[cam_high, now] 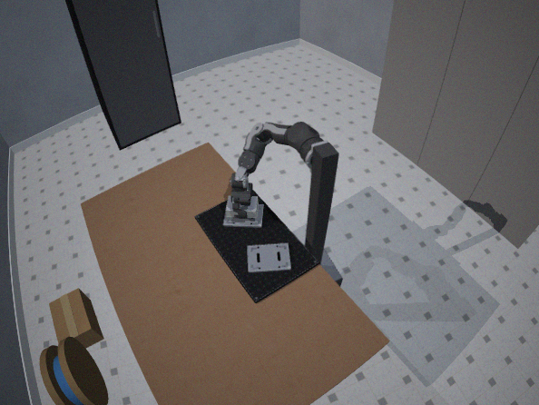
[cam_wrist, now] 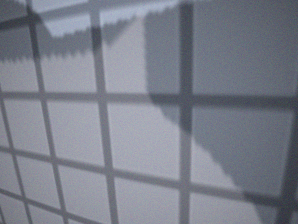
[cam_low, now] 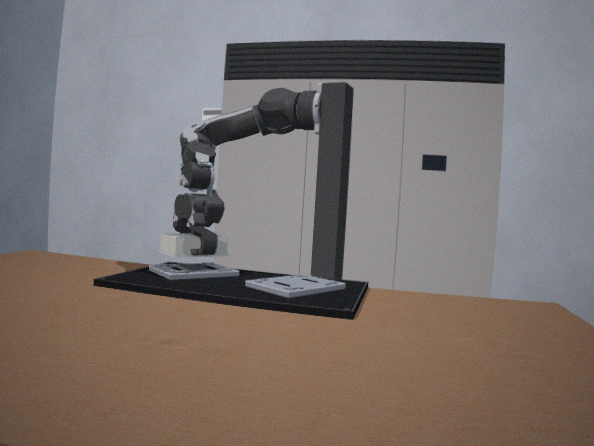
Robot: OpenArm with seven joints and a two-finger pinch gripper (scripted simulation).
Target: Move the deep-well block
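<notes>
The nest lies 5 cm below my hand. Round my hand: white deep-well block (1 cm above).
</notes>
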